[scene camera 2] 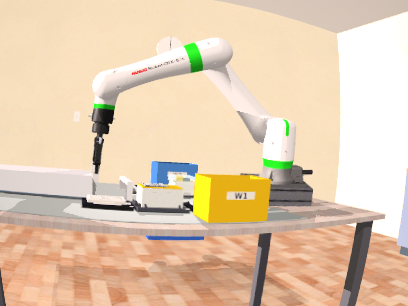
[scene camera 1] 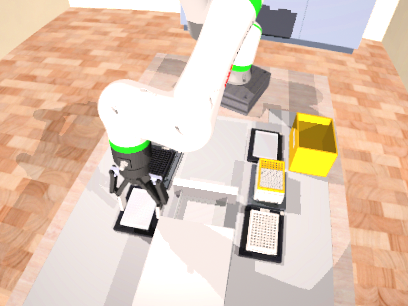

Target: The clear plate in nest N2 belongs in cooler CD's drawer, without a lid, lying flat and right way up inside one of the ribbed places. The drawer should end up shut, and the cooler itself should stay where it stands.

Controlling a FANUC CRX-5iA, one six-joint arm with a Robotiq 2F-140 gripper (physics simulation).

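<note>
A pale, flat plate lies in a black nest left of the cooler in scene camera 1. No nest label is readable, so I cannot confirm which is N2. My gripper is open and empty, pointing down over this plate, with its fingers on opposite sides. The exact fingertip height is unclear. The white cooler stands in the front middle. Its drawer is pulled out toward the robot base. The inside shows pale, but its ribs are not clearly visible.
A dark rack stands behind the left nest. Right of the drawer are another pale plate, a yellow-topped box and a white plate with holes. A yellow bin and a blue bin also stand nearby.
</note>
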